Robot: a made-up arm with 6 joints.
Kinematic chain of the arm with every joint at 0, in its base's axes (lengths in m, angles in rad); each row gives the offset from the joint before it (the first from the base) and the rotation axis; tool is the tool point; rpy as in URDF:
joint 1: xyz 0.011 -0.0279 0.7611 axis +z
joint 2: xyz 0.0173 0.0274 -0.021 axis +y
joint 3: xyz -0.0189 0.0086 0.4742 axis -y
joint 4: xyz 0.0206 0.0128 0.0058 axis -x
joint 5: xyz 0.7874 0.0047 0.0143 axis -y
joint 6: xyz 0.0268 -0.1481 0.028 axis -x
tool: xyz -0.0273 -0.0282 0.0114 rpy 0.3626 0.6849 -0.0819
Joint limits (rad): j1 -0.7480..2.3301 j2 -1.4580..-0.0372 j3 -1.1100..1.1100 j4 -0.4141..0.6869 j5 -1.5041..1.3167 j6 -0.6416..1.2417
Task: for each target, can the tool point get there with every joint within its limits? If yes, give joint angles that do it. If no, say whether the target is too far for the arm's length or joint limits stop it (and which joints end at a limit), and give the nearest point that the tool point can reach.
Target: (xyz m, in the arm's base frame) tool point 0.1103 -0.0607 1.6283
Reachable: yes | joints 2.0972 -1.1978 -0.2347 0.3826 0.0762 0.7745
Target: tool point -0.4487 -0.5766 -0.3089
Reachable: no: joint limits stop it (at a limit: joint 1, joint 2, joint 3, joint 4, joint 5) | nearest point 0.1883 -0.3471 0.4430 | short by 1.012 m
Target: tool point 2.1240 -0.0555 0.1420
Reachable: no: too far | nearest point 0.7737 -0.0379 0.8204 | short by 1.511 m
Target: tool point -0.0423 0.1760 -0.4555
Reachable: no: joint limits stop it (at a limit: joint 2, joint 3, joint 4, joint 5) | nearest point -0.0834 0.3334 0.4350 | short by 0.905 m
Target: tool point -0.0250 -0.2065 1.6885
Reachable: yes | joints 0.6191 -1.0588 0.1452 -0.3235 0.5386 0.4615
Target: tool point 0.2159 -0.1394 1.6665
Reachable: yes | joints -0.1962 -0.6876 -0.0139 0.5002 0.9486 0.6292
